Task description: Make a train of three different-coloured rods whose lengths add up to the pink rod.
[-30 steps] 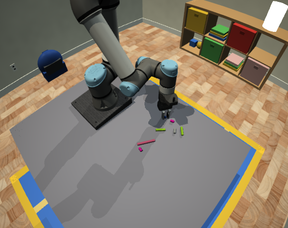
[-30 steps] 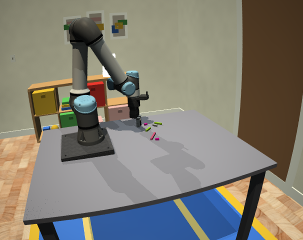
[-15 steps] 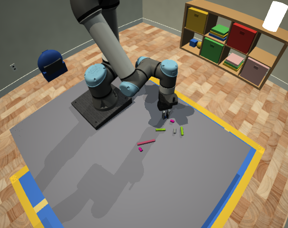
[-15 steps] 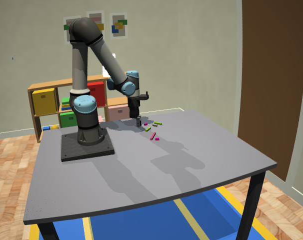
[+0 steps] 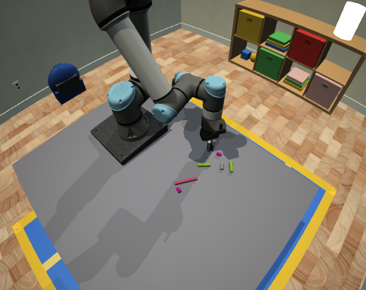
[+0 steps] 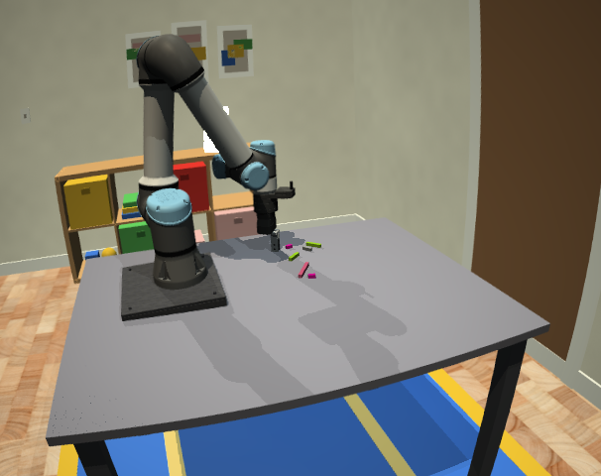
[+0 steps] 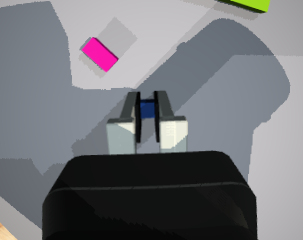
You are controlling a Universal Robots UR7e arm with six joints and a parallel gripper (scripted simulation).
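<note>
My hand is 9 cm short of the grey rod, 4 cm to the left of it and 1 cm above it. Also, from my hand: lime rod (12 cm ahead, 2 cm to the right, 1 cm below); blue rod (1 cm below); pink rod (19 cm to the right, 1 cm below, 1 cm ahead).
</note>
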